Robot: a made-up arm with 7 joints. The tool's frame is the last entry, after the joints.
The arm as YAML. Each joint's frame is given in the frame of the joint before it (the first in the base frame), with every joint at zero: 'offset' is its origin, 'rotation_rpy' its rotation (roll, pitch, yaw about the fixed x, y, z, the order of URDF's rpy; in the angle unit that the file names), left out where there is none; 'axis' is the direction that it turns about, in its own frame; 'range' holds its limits. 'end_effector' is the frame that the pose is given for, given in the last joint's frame.
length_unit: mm
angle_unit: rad
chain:
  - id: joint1
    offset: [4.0, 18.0, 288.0]
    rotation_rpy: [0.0, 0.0, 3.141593]
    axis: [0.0, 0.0, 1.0]
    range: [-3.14, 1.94]
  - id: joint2
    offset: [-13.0, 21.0, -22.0]
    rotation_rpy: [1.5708, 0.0, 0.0]
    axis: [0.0, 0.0, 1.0]
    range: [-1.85, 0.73]
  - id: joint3
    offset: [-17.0, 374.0, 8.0]
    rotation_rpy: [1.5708, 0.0, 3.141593]
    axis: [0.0, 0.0, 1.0]
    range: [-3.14, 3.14]
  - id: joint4
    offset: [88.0, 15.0, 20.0]
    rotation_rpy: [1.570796, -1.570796, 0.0]
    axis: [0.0, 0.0, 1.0]
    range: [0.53, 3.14]
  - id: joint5
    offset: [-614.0, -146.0, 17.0]
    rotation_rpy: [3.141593, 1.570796, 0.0]
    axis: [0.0, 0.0, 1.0]
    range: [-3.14, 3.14]
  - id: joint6
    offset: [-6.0, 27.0, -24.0]
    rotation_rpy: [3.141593, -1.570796, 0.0]
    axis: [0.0, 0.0, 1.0]
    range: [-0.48, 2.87]
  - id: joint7
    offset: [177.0, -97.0, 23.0]
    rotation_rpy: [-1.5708, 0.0, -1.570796]
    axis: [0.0, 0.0, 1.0]
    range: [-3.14, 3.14]
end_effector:
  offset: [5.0, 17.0, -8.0]
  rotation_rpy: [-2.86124, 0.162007, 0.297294]
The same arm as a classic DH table. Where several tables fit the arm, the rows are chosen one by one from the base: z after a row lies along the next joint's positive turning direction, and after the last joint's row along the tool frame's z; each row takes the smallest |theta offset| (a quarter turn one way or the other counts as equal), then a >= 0, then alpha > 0; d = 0 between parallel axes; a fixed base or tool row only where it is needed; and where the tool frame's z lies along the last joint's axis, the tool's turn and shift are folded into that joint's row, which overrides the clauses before.
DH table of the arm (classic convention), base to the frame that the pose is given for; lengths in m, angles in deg. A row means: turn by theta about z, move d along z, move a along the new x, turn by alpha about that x. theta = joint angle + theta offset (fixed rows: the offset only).
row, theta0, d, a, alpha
base (fixed), 77.47, 0, 0.0184, 0
joint1, -77.47, 0.266, 0.013, -90
joint2, 0, -0.013, 0.017, 90
joint3, 0, 0.394, 0.088, 90
joint4, 0, 0.002, 0.146, 90
joint5, 0, 0.59, 0.027, 90
joint6, 0, 0.017, 0.097, -90
joint7, 46.29, 0.1933, 0.0157, -161.51
tool (fixed), 30.57, 0.0256, 0, 0
Joint limits (deg, base to tool): -179.91..111.15 -106..41.83 -179.91..179.91 30.37..179.91 -179.91..179.91 -27.5..164.44 -179.91..179.91

